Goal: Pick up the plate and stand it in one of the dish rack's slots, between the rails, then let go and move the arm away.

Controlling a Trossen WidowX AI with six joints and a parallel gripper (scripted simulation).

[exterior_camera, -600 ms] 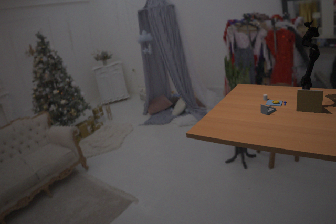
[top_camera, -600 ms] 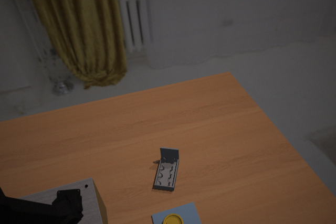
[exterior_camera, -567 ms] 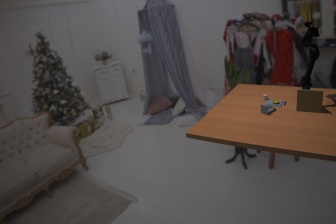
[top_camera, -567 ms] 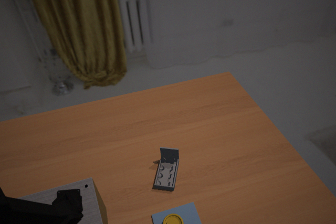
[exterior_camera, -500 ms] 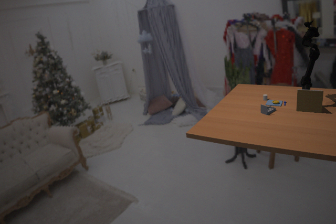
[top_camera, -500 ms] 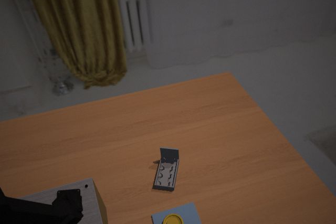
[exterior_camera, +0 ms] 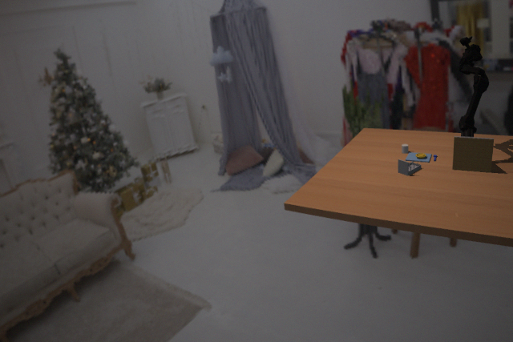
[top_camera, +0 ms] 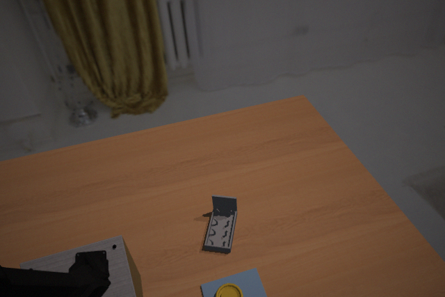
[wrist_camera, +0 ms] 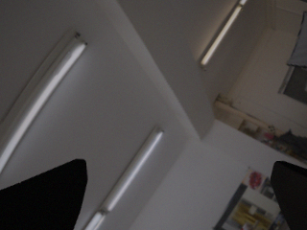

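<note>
Now: gripper tip 660 mm above the yellow plate, 510 mm to the right of it and 270 mm short of it. The rest, counted from my gripper tip: white cup (650 mm below, 450 mm to the left, 400 mm ahead); light blue mat (670 mm below, 500 mm to the left, 280 mm ahead); blue spoon (670 mm below, 480 mm to the left, 180 mm ahead).
</note>
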